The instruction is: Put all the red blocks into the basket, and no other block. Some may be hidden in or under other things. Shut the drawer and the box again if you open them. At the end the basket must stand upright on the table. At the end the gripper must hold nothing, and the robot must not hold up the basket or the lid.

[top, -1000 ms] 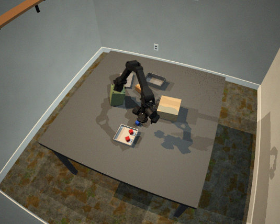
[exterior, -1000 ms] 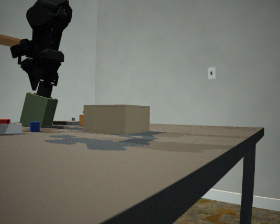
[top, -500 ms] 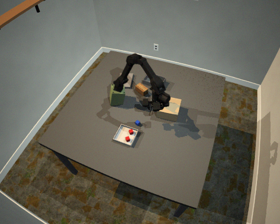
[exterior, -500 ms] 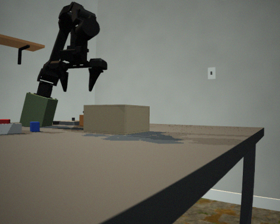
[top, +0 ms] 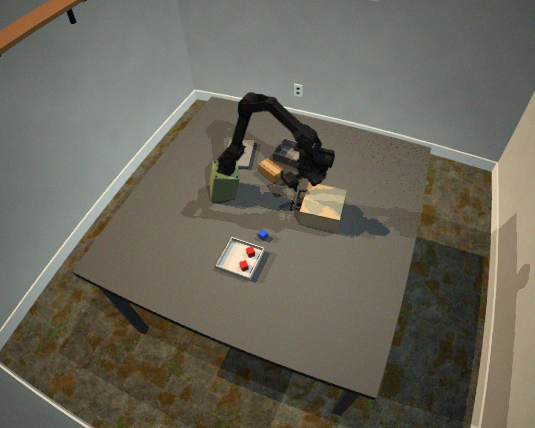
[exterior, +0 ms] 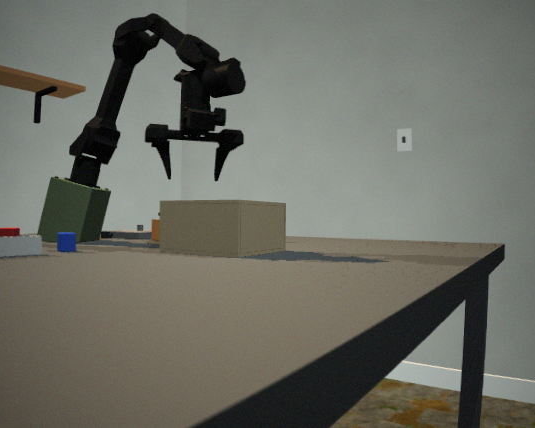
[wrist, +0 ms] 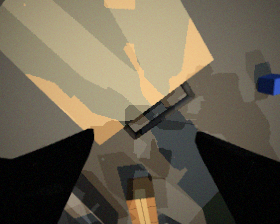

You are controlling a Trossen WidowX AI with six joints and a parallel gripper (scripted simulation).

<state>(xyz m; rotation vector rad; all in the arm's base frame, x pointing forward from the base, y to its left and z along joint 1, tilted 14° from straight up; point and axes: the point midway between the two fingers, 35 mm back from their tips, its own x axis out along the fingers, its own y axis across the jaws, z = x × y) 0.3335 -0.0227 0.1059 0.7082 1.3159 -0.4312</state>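
The grey lid is 380 mm behind my hand, 250 mm to the left of it and 150 mm below it. From my hand the other things lie so: white basket (330 mm to the right, 180 mm behind, 160 mm below); orange box (190 mm behind, 150 mm to the left, 130 mm below); tan drawer cabinet (130 mm below, 90 mm ahead, 20 mm to the right).
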